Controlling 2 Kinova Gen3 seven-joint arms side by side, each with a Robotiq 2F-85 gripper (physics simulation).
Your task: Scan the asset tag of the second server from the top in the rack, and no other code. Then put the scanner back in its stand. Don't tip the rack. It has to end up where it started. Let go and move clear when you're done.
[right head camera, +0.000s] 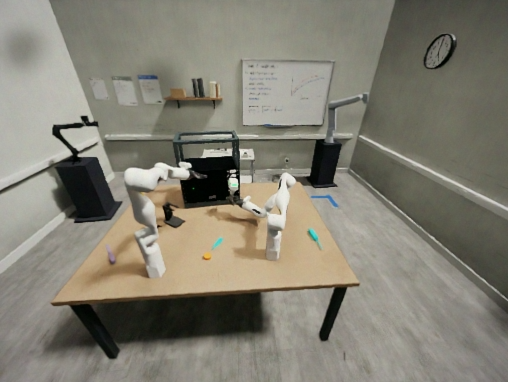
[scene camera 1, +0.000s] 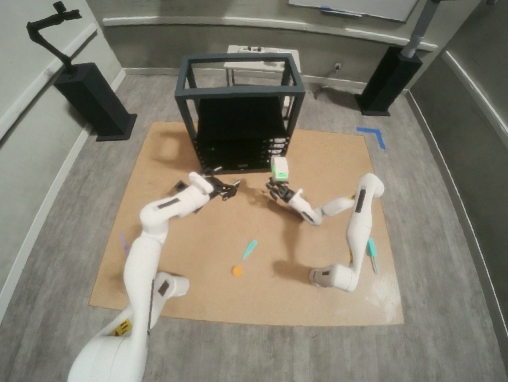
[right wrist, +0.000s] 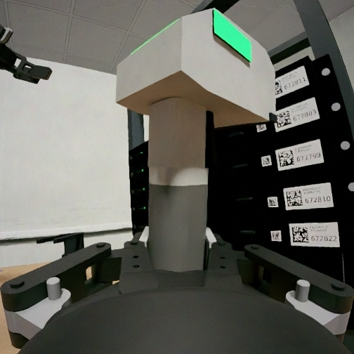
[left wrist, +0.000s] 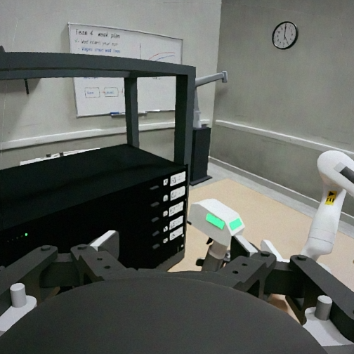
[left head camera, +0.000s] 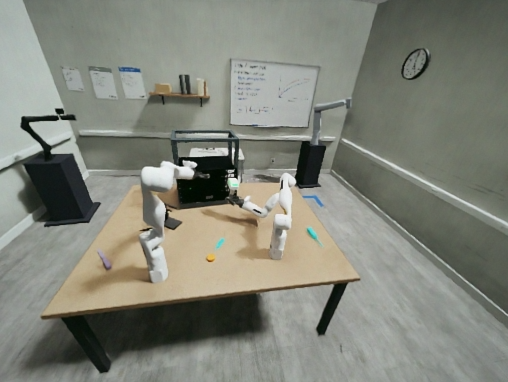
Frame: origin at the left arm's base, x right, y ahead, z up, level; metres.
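Where they show: left gripper, fingertip midpoint: [right head camera: 201,174] [scene camera 1: 230,175] [left head camera: 203,174]; right gripper, fingertip midpoint: [right head camera: 228,196] [scene camera 1: 267,180] [left head camera: 227,196]; left arm's base, link origin: [right head camera: 157,271] [scene camera 1: 180,284] [left head camera: 159,275]; right arm's base, link origin: [right head camera: 272,255] [scene camera 1: 316,277] [left head camera: 275,254].
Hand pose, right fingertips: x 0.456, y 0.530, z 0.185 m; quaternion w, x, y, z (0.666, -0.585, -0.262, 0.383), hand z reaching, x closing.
Things, the pixels of their top centre, and the offset from my right fingertips. Level surfaces: height alone.
- white scanner, top centre: [scene camera 1: 277,164] [left head camera: 231,179] [right head camera: 231,179] dx +0.033, dy +0.006, dz +0.152 m
- orange disc, top centre: [scene camera 1: 237,271] [left head camera: 211,256] dx -0.157, dy -0.457, dz -0.166 m
- teal tool, top centre: [scene camera 1: 248,250] [left head camera: 218,244] dx -0.098, dy -0.346, dz -0.175 m
- teal screwdriver, top centre: [scene camera 1: 374,255] [left head camera: 315,236] dx +0.627, dy -0.397, dz -0.157 m
- table, surface height: dz -0.184 m
- purple tool, top centre: [scene camera 1: 124,246] [left head camera: 102,256] [right head camera: 109,251] dx -0.801, dy -0.344, dz -0.158 m
The white scanner [left head camera: 233,184] [scene camera 1: 280,167] [left wrist: 205,212] [right wrist: 155,75] is upright in my right gripper [scene camera 1: 279,187], shut on its grey handle. Its panels glow green. It is in front of the rack [scene camera 1: 240,91] [left wrist: 185,115], near the labels at the rack's right side. The second label from the top [left wrist: 177,193] [right wrist: 300,114] reads 672803; no red light shows on it. The rack stands upright at the table's back. My left gripper [scene camera 1: 234,189] is open and empty, in front of the rack and left of the scanner. The black stand [left head camera: 172,222] [right head camera: 175,221] is empty, partly hidden in scene camera 1.
An orange disc [left head camera: 211,258] [scene camera 1: 237,271] and a teal tool [left head camera: 220,243] [scene camera 1: 250,249] lie between the arm bases. A teal screwdriver [left head camera: 313,233] [scene camera 1: 371,248] lies near the right edge of the table [left head camera: 190,292]. A purple tool [left head camera: 105,261] [right head camera: 111,255] lies near the left edge.
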